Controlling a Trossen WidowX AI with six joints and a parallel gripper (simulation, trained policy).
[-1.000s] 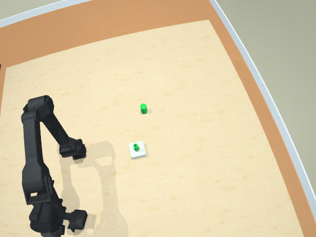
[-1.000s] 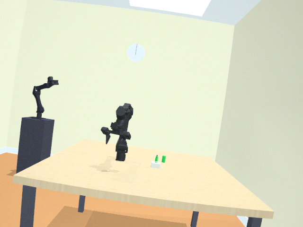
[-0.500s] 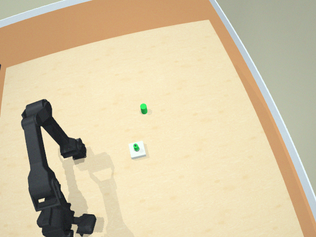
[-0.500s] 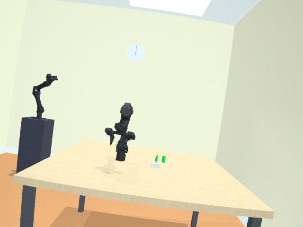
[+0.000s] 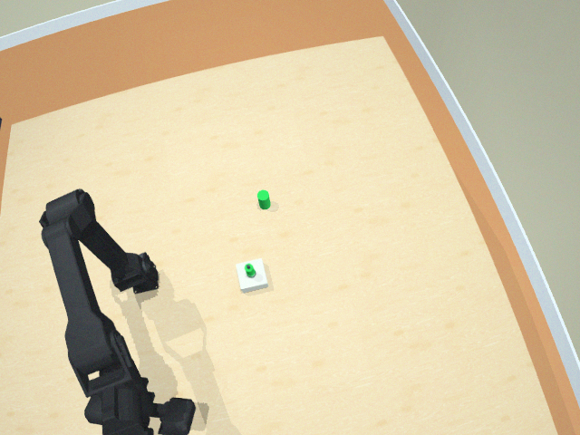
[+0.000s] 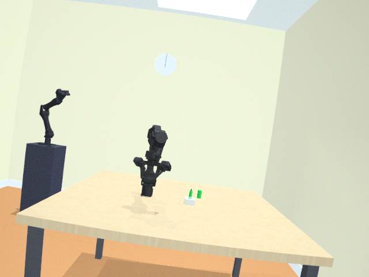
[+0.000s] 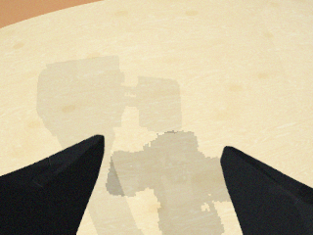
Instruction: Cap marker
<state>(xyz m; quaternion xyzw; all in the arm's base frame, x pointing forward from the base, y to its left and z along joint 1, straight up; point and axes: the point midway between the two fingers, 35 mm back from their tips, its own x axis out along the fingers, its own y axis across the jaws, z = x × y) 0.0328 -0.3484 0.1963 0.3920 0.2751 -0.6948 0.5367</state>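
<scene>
Right now the green cap is 300 mm ahead of my gripper tip, 490 mm to the left of it and 140 mm below it. Also, from my gripper tip: white holder block 240 mm ahead, 310 mm to the left, 150 mm below.
</scene>
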